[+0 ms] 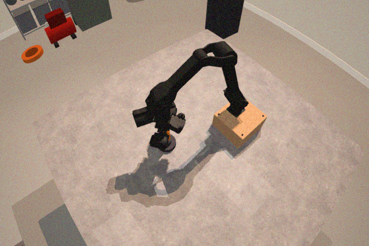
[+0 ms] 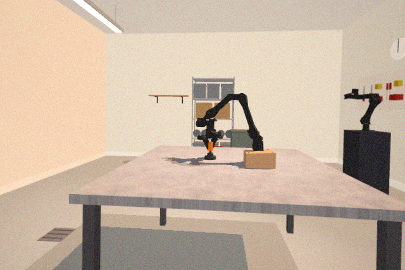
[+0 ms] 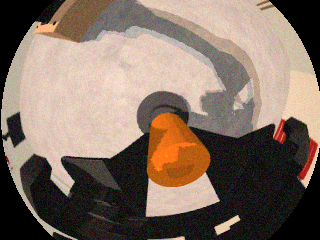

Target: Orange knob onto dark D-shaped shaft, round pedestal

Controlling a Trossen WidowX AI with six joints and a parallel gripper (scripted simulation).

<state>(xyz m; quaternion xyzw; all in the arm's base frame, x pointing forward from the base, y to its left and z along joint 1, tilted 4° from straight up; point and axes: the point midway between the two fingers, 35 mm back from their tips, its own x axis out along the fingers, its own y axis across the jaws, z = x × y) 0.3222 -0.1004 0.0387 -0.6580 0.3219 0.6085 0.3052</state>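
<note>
The orange knob is 20 mm above my gripper tip. The rest, counted from my gripper tip: dark round pedestal (40 mm below).
</note>
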